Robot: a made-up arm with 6 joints. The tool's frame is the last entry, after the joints. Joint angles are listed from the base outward. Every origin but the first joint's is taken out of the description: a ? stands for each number. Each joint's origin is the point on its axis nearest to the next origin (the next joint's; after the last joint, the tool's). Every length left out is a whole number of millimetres.
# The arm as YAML. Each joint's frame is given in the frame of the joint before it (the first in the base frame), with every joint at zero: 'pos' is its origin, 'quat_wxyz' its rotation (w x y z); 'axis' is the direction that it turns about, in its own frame. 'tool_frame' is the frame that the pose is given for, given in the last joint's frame.
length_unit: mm
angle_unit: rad
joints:
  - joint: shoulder
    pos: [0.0, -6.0, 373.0]
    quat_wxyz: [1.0, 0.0, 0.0, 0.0]
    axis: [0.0, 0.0, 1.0]
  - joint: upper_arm
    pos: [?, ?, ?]
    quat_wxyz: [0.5, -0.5, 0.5, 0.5]
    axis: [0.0, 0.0, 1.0]
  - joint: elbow
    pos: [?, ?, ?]
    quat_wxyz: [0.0, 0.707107, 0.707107, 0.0]
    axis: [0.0, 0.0, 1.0]
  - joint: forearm
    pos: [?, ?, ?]
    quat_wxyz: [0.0, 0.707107, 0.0, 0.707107]
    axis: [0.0, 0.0, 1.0]
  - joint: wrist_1
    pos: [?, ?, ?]
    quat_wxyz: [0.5, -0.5, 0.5, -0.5]
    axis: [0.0, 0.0, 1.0]
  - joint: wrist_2
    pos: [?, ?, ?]
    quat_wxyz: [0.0, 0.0, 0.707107, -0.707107]
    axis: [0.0, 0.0, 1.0]
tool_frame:
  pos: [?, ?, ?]
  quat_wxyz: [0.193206, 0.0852, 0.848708, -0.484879]
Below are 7 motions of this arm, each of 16 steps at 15 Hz.
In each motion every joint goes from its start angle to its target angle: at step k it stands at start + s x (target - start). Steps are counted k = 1, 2, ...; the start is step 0. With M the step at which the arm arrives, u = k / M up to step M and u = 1 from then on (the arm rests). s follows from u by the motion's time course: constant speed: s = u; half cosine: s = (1 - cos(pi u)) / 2; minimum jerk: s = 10 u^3 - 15 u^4 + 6 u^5.
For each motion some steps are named. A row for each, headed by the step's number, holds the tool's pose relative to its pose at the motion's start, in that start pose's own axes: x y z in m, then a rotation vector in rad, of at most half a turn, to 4 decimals.
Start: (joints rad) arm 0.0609 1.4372 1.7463 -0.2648 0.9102 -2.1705
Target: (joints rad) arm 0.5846 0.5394 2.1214 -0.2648 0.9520 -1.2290
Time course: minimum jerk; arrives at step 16
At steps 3, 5, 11, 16:
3: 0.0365 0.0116 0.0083 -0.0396 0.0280 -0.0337
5: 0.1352 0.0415 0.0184 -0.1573 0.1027 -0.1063
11: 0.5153 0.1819 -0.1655 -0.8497 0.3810 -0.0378
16: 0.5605 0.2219 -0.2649 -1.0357 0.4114 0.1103

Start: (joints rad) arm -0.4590 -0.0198 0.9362 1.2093 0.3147 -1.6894
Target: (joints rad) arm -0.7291 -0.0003 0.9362 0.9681 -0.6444 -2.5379
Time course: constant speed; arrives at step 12
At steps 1, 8, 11, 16:
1: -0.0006 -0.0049 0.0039 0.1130 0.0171 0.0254
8: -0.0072 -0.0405 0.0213 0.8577 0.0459 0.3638
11: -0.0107 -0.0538 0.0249 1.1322 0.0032 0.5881
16: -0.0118 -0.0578 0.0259 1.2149 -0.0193 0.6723

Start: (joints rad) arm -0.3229 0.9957 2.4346 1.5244 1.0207 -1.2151
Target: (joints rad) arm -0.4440 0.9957 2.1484 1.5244 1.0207 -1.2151
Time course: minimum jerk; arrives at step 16
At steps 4, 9, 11, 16:
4: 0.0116 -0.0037 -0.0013 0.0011 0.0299 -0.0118
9: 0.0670 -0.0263 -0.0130 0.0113 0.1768 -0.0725
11: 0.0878 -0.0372 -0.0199 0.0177 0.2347 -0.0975
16: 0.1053 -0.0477 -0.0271 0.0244 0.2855 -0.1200

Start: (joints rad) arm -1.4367 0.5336 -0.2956 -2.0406 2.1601 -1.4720
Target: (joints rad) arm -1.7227 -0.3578 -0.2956 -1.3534 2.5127 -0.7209
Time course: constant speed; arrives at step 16
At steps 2, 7, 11, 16:
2: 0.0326 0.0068 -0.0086 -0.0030 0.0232 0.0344
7: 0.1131 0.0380 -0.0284 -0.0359 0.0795 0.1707
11: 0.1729 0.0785 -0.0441 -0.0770 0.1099 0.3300
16: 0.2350 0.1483 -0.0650 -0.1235 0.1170 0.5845

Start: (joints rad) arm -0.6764 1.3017 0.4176 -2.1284 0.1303 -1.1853
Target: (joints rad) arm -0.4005 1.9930 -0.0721 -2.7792 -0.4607 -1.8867
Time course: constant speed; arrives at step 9
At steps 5, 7, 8, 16:
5: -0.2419 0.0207 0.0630 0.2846 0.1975 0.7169
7: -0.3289 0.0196 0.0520 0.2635 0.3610 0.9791
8: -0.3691 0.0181 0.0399 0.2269 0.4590 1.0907
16: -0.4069 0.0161 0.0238 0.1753 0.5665 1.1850

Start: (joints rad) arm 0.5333 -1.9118 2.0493 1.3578 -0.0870 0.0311
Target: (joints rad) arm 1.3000 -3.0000 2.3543 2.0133 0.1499 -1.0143
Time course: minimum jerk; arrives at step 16
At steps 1, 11, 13, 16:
1: 0.0001 -0.0013 0.0015 0.0031 -0.0012 -0.0009
11: -0.3598 -0.4122 0.2184 0.7717 -0.8196 -0.0875
13: -0.4516 -0.4307 0.1859 0.8097 -0.9912 -0.0603
16: -0.4847 -0.4335 0.1695 0.8178 -1.0555 -0.0479

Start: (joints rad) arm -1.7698 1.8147 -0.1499 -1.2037 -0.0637 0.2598
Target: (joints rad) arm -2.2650 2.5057 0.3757 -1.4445 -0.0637 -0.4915
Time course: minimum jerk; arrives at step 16
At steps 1, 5, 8, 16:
1: 0.0004 0.0002 0.0003 0.0013 0.0028 0.0010
5: 0.0340 0.0140 0.0231 0.1049 0.2293 0.0811
8: 0.1072 0.0357 0.0524 0.3058 0.6314 0.2149
16: 0.2433 0.0617 0.0558 0.6630 1.2394 0.3949

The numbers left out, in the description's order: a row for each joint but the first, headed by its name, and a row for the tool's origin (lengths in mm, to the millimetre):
upper_arm: -1.0 -25.0 0.0
elbow: -285.0 25.0 0.0
forearm: -383.0 -1.0 0.0
wrist_1: 156.0 0.0 0.0
wrist_2: -23.0 6.0 0.0
tool: 21.0 -24.0 0.0

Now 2 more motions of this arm.
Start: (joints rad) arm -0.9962 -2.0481 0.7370 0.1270 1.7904 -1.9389
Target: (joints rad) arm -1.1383 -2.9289 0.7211 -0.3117 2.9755 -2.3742
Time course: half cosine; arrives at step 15
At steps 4, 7, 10, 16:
4: 0.0430 0.0654 0.0155 -0.2874 0.1976 0.0475
7: 0.1184 0.1752 0.0172 -0.7795 0.5357 0.0802
10: 0.1965 0.2848 -0.0140 -1.3181 0.8641 0.0423
16: 0.2548 0.3655 -0.0625 -1.7796 1.0716 -0.0506

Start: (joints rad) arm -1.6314 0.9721 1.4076 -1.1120 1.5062 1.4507
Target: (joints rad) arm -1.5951 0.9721 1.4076 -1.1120 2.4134 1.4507
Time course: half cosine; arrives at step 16
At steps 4, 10, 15, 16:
4: -0.0049 -0.0068 -0.0043 0.1179 -0.0476 -0.0191
10: -0.0227 -0.0282 -0.0260 0.5556 -0.2256 -0.0936
15: -0.0316 -0.0362 -0.0408 0.7951 -0.3244 -0.1366
16: -0.0319 -0.0364 -0.0413 0.8027 -0.3276 -0.1380

